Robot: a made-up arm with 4 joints.
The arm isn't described. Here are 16 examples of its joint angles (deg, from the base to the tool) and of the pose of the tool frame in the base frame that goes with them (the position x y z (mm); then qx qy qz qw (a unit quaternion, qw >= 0)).
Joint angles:
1: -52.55 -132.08 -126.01 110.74
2: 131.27 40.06 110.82 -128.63
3: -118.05 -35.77 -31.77 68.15
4: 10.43 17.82 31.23 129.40
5: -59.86 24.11 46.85 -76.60
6: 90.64 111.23 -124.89 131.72
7: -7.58 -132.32 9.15 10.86
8: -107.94 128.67 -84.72 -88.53
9: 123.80 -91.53 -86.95 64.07
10: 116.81 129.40 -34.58 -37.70
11: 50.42 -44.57 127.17 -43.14
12: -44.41 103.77 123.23 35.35
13: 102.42 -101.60 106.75 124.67
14: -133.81 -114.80 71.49 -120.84
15: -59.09 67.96 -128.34 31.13
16: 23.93 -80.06 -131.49 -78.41
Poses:
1: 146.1 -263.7 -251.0 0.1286 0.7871 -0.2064 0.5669
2: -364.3 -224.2 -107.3 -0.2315 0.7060 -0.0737 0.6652
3: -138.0 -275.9 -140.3 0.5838 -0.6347 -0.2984 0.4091
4: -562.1 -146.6 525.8 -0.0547 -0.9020 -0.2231 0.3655
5: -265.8 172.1 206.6 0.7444 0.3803 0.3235 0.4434
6: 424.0 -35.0 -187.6 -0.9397 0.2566 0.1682 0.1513
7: 238.6 35.2 352.0 0.1451 -0.0254 0.9049 0.3993
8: 26.9 -284.4 603.3 0.0069 -0.9376 -0.1320 0.3215
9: -169.6 285.7 295.0 0.2096 -0.2901 -0.9330 0.0367
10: -59.7 -96.0 -32.0 -0.1718 -0.5285 -0.7784 0.2920
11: -139.5 3.6 330.8 0.5313 0.6193 0.2186 0.5352
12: -158.9 173.9 195.3 -0.4001 0.4961 0.7655 0.0883
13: 521.7 -15.3 650.7 -0.1617 -0.2112 -0.1118 0.9575
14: 247.8 414.9 -141.4 -0.3674 -0.3178 0.8130 0.3209
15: 102.1 27.9 292.1 -0.4442 0.3542 0.1613 0.8070
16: 177.8 -250.0 619.7 -0.8200 -0.2991 -0.1784 0.4543
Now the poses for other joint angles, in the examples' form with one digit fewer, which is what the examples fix.
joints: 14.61 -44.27 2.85 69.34
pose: 22 -229 669 0.134 -0.477 0.360 0.790
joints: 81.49 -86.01 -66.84 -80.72
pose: 350 12 607 -0.974 0.195 0.060 0.096
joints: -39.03 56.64 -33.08 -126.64
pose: -484 227 390 0.363 0.911 -0.131 0.145
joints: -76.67 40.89 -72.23 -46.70
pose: -291 -137 102 0.070 0.680 -0.072 0.726
